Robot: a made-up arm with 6 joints. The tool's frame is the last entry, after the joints. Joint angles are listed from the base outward. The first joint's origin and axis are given. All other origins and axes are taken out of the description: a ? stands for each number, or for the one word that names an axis. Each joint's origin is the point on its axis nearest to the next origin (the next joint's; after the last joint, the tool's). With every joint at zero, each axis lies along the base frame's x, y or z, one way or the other. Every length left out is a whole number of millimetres.
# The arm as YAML. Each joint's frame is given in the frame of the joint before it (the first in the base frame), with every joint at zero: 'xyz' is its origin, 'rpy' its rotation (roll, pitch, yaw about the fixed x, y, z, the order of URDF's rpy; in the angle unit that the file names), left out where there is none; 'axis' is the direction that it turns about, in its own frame. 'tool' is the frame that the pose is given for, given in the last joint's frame.
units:
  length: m
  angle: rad
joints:
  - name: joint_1
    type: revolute
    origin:
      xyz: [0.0, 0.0, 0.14]
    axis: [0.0, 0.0, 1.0]
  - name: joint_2
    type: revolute
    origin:
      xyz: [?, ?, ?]
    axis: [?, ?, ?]
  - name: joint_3
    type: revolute
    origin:
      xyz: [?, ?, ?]
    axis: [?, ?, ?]
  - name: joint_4
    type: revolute
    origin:
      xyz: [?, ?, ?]
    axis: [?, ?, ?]
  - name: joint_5
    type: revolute
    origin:
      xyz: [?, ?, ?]
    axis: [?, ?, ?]
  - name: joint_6
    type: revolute
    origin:
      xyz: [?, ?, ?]
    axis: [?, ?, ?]
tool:
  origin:
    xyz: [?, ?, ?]
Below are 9 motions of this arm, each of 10 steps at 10 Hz.
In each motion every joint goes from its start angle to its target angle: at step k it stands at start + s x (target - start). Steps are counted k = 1, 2, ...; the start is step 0. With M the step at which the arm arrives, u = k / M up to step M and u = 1 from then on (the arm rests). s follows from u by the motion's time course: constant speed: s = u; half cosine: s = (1 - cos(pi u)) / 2; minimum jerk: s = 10 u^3 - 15 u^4 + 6 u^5.
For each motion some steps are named. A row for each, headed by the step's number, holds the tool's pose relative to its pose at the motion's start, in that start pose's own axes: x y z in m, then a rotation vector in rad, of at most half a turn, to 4 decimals.
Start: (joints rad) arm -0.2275 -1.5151 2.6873 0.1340 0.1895 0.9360
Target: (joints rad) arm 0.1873 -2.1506 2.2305 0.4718 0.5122 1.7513
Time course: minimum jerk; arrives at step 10
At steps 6, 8, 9, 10:
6: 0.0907 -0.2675 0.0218 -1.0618 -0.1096 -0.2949
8: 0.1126 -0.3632 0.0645 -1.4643 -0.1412 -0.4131
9: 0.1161 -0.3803 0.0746 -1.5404 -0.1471 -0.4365
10: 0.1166 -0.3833 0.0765 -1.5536 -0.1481 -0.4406

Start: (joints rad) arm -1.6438 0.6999 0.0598 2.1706 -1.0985 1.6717
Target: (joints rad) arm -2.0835 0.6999 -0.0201 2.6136 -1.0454 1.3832
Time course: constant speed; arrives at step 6
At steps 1, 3, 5, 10:
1: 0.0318 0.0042 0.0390 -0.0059 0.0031 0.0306
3: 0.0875 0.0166 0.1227 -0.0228 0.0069 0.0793
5: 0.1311 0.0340 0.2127 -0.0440 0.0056 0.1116
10: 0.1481 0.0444 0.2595 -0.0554 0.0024 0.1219

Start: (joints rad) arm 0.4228 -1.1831 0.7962 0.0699 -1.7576 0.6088
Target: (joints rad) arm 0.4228 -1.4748 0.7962 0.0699 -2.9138 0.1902
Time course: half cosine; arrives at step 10
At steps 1, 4, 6, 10:
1: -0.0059 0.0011 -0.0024 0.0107 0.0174 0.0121
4: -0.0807 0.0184 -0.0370 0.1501 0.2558 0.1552
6: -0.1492 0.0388 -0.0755 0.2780 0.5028 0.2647
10: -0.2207 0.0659 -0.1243 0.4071 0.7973 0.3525

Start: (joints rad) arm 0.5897 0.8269 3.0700 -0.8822 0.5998 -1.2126
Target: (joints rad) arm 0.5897 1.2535 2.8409 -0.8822 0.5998 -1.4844
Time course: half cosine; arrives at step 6
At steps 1, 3, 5, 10:
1: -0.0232 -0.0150 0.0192 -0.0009 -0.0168 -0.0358
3: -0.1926 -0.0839 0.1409 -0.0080 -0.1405 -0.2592
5: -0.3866 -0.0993 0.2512 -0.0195 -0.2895 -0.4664
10: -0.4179 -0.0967 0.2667 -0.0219 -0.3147 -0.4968

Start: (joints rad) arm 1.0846 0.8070 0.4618 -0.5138 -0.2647 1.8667
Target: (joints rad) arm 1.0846 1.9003 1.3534 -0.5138 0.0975 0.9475
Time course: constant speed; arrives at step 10
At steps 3, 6, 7, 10:
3: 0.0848 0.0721 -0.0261 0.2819 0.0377 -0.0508
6: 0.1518 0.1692 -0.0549 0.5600 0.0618 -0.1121
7: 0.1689 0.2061 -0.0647 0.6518 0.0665 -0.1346
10: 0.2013 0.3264 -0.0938 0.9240 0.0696 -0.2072

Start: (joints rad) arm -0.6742 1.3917 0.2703 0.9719 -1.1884 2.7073
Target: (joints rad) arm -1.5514 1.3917 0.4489 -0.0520 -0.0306 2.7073
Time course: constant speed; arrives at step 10
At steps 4, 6, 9, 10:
4: 0.2489 0.1386 0.1076 0.5564 0.1355 -0.6061
6: 0.3631 0.1653 0.1921 0.9323 0.2314 -0.7951
9: 0.5044 0.1567 0.3355 1.5801 0.3836 -0.8816
10: 0.5420 0.1433 0.3839 1.8088 0.4307 -0.8477

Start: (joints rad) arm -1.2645 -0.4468 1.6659 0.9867 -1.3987 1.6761
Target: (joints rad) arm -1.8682 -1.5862 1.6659 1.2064 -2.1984 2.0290
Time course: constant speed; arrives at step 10
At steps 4, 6, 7, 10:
4: -0.4377 0.1108 -0.2069 0.1570 0.2695 -0.0165
6: -0.6552 0.2407 -0.2387 0.2544 0.3397 -0.0471
7: -0.7536 0.3227 -0.2387 0.3032 0.3573 -0.0703
10: -0.9793 0.6238 -0.1912 0.4304 0.3409 -0.1748

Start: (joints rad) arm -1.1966 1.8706 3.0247 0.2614 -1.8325 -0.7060
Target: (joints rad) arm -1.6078 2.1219 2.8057 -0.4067 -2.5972 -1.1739
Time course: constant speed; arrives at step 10
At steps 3, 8, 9, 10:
3: 0.1316 -0.0388 0.0288 0.1372 0.3382 -0.1949
8: 0.3403 -0.1728 0.0460 0.3648 0.8742 -0.5596
9: 0.3780 -0.2083 0.0434 0.4033 0.9781 -0.6333
10: 0.4138 -0.2461 0.0385 0.4375 1.0811 -0.7058

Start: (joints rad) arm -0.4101 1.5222 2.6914 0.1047 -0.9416 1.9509
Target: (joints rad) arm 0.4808 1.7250 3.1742 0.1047 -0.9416 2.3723
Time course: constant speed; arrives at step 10
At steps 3, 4, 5, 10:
3: -0.0300 -0.0606 0.1134 -0.0470 -0.1880 -0.1921
4: -0.0468 -0.0790 0.1458 -0.0571 -0.2445 -0.2598
5: -0.0664 -0.0962 0.1752 -0.0642 -0.2979 -0.3290
10: -0.1891 -0.1583 0.2747 -0.0507 -0.5178 -0.6874

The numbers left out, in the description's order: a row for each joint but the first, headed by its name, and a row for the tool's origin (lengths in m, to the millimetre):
joint_2: xyz 0.0 0.0 0.0, axis 0.0 1.0 0.0
joint_3: xyz 0.0 0.0 0.275, axis 0.0 -1.0 0.0
joint_4: xyz 0.68 0.0 0.0, axis -1.0 0.0 0.0
joint_5: xyz 0.0 -0.192 0.0, axis 0.0 -1.0 0.0
joint_6: xyz 0.0 0.0 0.0, axis -1.0 0.0 0.0
tool: xyz 0.0 0.0 0.0

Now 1 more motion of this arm.
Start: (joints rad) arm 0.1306 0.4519 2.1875 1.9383 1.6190 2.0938
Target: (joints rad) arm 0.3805 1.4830 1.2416 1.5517 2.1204 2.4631
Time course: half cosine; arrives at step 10
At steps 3, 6, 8, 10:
3: 0.1098 -0.1640 0.2533 0.2954 0.2671 -0.1091
6: 0.4097 -0.7716 0.4620 0.9278 0.8899 -0.1511
8: 0.5305 -1.1461 0.3282 1.2980 1.1910 -0.0563
10: 0.5537 -1.2751 0.2347 1.4466 1.2838 0.0001

